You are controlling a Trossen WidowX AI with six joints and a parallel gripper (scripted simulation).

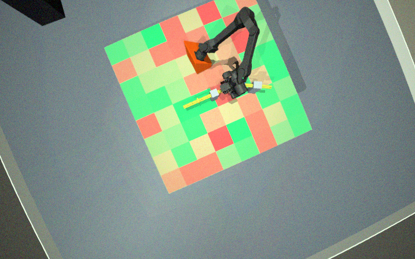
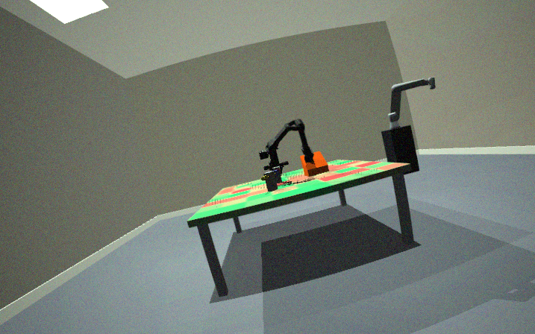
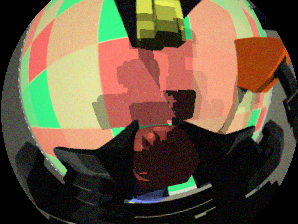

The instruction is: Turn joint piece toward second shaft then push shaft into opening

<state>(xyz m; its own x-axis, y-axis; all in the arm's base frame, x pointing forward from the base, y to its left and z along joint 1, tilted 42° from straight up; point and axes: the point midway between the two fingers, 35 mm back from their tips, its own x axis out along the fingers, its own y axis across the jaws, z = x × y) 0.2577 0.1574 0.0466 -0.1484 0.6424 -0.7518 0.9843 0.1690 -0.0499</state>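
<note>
The red square joint piece lies 20 mm to the left of my gripper tip and 40 mm above it.
</note>
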